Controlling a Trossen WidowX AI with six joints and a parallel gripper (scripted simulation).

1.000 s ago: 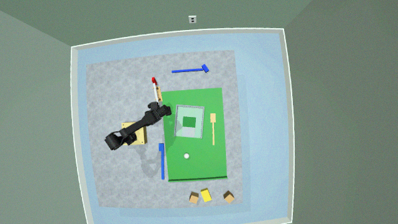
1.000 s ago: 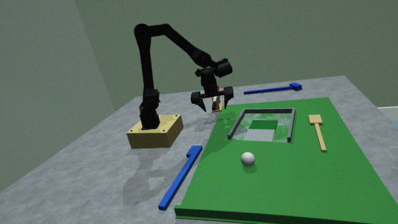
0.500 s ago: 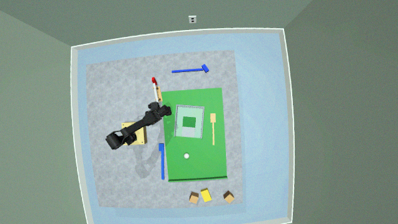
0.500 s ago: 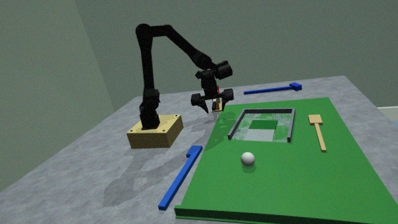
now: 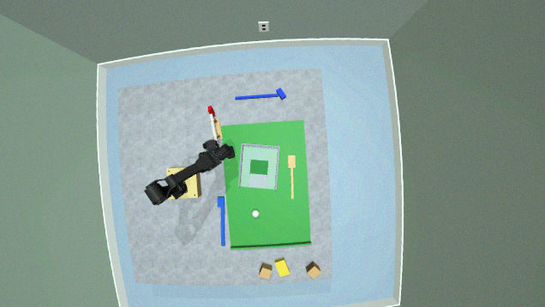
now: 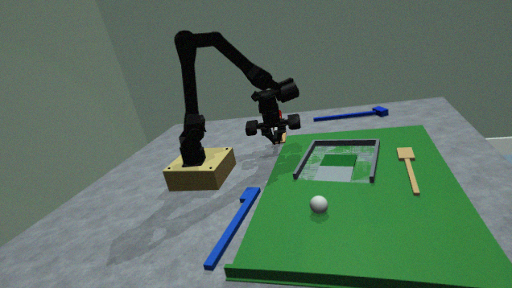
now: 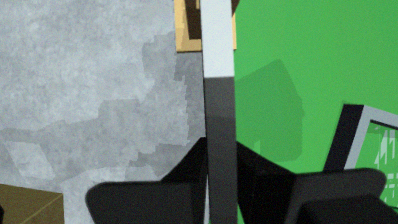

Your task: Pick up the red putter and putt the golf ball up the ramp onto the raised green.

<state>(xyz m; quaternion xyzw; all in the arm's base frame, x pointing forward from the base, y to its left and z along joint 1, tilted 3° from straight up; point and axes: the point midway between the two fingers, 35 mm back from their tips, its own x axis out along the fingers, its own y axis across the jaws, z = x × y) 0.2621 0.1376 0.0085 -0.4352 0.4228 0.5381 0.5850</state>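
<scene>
My gripper tip is 120 mm to the right of the red putter and 30 mm below it. From my gripper tip the other things lie so: blue putter: 310 mm ahead, 250 mm to the left, 20 mm below; white golf ball: 100 mm ahead, 390 mm to the right, 10 mm below; wooden stand: 130 mm to the left.
</scene>
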